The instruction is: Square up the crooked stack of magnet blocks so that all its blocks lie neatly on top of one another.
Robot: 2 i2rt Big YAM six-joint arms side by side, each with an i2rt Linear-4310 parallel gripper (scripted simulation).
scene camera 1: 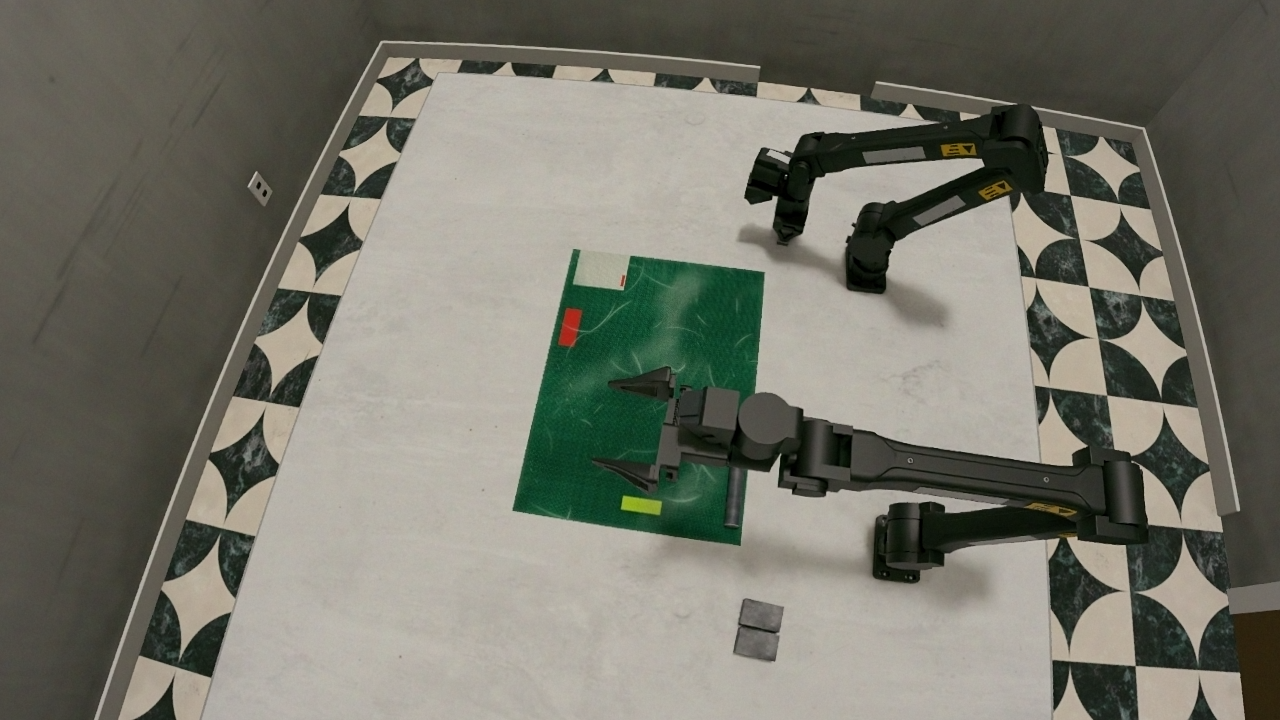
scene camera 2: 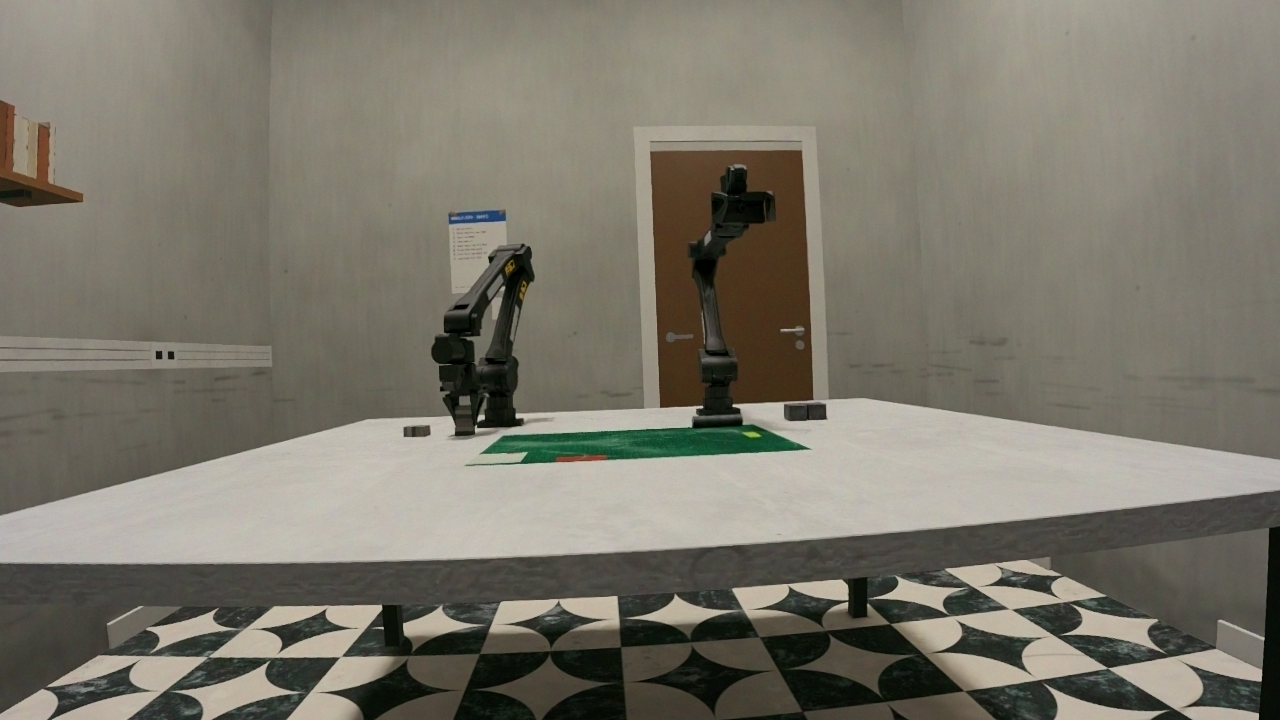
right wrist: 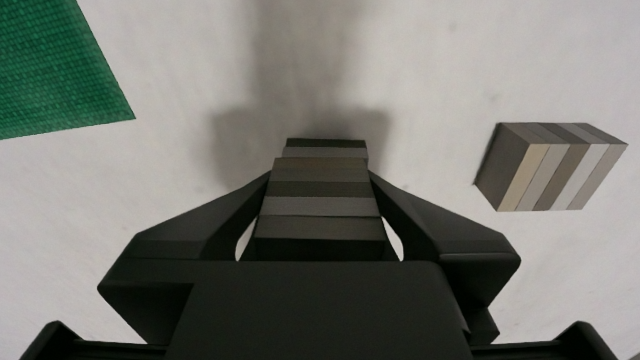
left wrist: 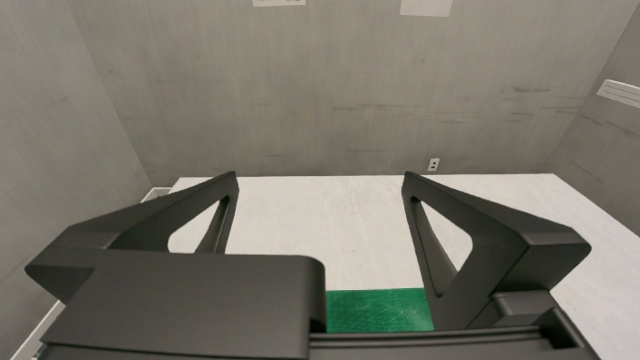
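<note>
A green mat and a dark cylinder appear in the pictures, along with the left gripper and the right gripper. Scene camera 2 also shows the left gripper together with the right gripper. In the left wrist view the left gripper is visible as well, and the right wrist view likewise shows the right gripper.
</note>
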